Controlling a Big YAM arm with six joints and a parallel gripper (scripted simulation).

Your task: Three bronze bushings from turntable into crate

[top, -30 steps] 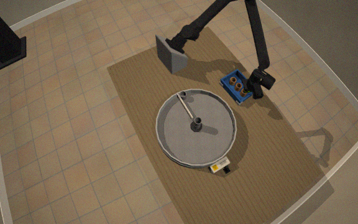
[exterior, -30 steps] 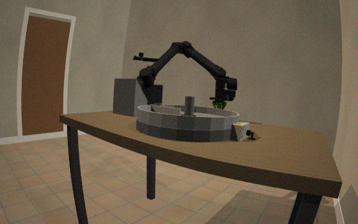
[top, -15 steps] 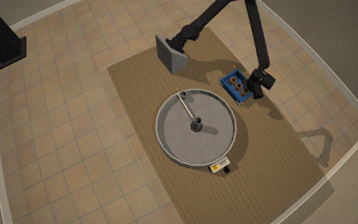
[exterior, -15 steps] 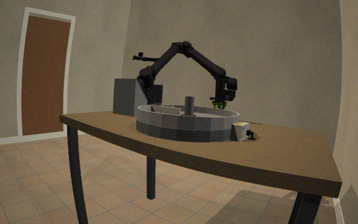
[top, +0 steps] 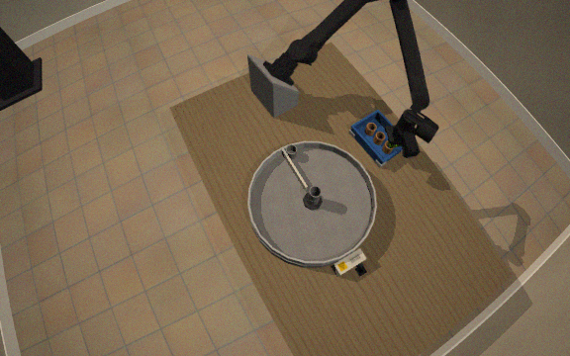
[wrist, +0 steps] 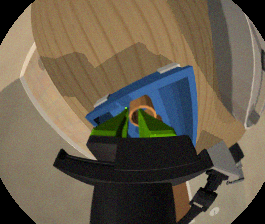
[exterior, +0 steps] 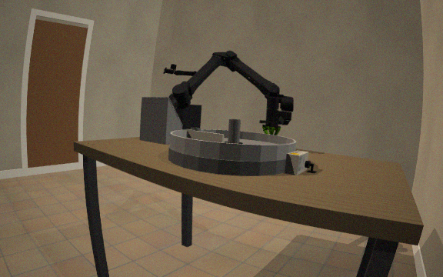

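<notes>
My gripper is now 6 cm past the blue crate, 2 cm to the left of it and 1 cm above it. Also, from my hand: grey turntable: 39 cm to the right, 6 cm ahead, 2 cm above.
</notes>
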